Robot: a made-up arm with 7 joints.
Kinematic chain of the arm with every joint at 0, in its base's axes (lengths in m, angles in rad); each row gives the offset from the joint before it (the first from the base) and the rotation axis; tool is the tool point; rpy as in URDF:
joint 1: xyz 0 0 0.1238 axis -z
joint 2: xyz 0 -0.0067 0.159 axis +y
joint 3: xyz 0 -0.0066 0.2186 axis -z
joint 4: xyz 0 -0.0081 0.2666 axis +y
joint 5: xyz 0 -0.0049 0.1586 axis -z
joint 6: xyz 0 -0.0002 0.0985 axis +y
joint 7: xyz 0 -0.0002 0.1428 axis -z
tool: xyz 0 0 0 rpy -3.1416 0 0
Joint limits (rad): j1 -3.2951..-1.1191 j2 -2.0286..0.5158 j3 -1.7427..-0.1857 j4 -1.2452..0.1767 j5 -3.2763..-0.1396 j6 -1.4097..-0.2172 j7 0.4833..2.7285
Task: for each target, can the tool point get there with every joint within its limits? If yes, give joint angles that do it. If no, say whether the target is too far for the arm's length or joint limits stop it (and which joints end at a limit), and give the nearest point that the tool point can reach.
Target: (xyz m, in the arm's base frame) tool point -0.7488 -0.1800 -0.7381
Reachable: no: too far | nearest point -0.1485 -0.4818 -0.3122 | short by 0.795 m
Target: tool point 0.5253 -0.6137 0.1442
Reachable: yes | joints -1.9254 -1.8118 -1.4593 -0.7877 -1.8466 -0.4739 1.3910
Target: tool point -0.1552 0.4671 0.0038
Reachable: no: joint limits stop it (at a limit: joint 1, joint 2, joint 4, joint 5) | nearest point 0.2797 0.3313 -0.0620 | short by 0.460 m
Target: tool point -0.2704 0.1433 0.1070
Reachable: no: joint limits stop it (at a limit: joint 1, joint 2, joint 3, joint 4, joint 6) | nearest point -0.3725 0.2489 0.6165 | short by 0.530 m
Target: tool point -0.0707 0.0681 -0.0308
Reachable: no: joint limits stop it (at a limit: joint 1, joint 2, joint 3, joint 4, joint 5, joint 6) | nearest point 0.2462 0.1423 -0.1806 | short by 0.358 m
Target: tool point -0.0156 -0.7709 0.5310
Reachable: yes | joints -1.3376 -1.2922 -0.5705 -0.0991 -1.3869 -1.1799 1.8540
